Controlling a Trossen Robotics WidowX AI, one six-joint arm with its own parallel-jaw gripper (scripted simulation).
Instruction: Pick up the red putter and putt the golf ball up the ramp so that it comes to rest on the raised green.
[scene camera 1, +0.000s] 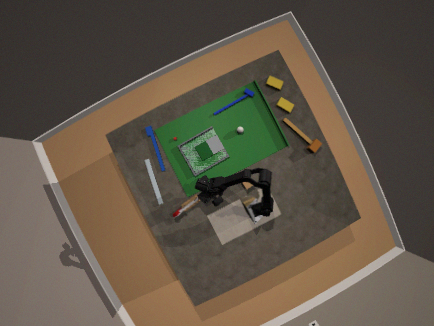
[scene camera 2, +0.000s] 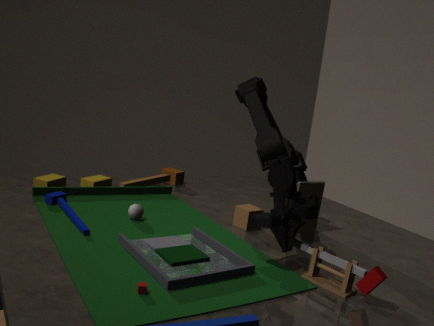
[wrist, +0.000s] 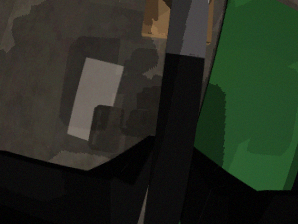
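A green mat (scene camera 2: 106, 275) is what I see here, and the green mat shows in scene camera 1 (scene camera 1: 261, 137) and in the wrist view (wrist: 240, 125) too. I also see my gripper (scene camera 2: 286, 251), and my gripper shows in the wrist view (wrist: 165, 145).
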